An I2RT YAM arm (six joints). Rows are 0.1 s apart.
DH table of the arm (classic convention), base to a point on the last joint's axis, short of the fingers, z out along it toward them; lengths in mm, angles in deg. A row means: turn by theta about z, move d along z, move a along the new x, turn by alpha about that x. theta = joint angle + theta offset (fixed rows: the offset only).
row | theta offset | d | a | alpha
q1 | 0 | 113.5 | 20 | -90
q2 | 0 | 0 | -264 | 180
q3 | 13.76 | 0 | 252.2 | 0
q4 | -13.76 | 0 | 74 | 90
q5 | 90 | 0 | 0 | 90
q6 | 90 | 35.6 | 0 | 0
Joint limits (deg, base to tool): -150..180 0..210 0..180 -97..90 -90..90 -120..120
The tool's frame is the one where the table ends.
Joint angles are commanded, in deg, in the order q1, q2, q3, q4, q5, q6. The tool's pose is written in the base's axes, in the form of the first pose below.
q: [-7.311 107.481 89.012 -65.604 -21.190 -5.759]
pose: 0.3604 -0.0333 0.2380 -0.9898 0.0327 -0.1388 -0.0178 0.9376 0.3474
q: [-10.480 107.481 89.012 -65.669 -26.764 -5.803]
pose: 0.3583 -0.0500 0.2394 -0.9850 0.0904 -0.1469 0.0177 0.9001 0.4353
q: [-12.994 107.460 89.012 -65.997 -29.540 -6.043]
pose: 0.3554 -0.0640 0.2402 -0.9801 0.1322 -0.1479 0.0462 0.8773 0.4778
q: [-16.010 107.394 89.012 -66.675 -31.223 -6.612]
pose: 0.3505 -0.0814 0.2410 -0.9735 0.1769 -0.1451 0.0814 0.8604 0.5031
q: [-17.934 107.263 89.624 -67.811 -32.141 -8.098]
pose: 0.3467 -0.0923 0.2447 -0.9700 0.1886 -0.1532 0.0848 0.8537 0.5139
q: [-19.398 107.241 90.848 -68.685 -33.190 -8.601]
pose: 0.3452 -0.1009 0.2506 -0.9641 0.2068 -0.1664 0.0905 0.8454 0.5264
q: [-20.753 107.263 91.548 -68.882 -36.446 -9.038]
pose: 0.3442 -0.1078 0.2548 -0.9560 0.2271 -0.1859 0.0836 0.8179 0.5693
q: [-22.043 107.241 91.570 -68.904 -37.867 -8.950]
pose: 0.3418 -0.1148 0.2556 -0.9492 0.2518 -0.1885 0.0960 0.8025 0.5889
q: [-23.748 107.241 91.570 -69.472 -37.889 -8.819]
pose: 0.3374 -0.1245 0.2555 -0.9427 0.2826 -0.1775 0.1272 0.7960 0.5917
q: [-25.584 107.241 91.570 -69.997 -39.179 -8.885]
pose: 0.3326 -0.1343 0.2559 -0.9336 0.3143 -0.1719 0.1493 0.7776 0.6107
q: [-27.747 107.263 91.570 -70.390 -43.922 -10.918]
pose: 0.3276 -0.1444 0.2577 -0.9225 0.3312 -0.1982 0.1209 0.7356 0.6666
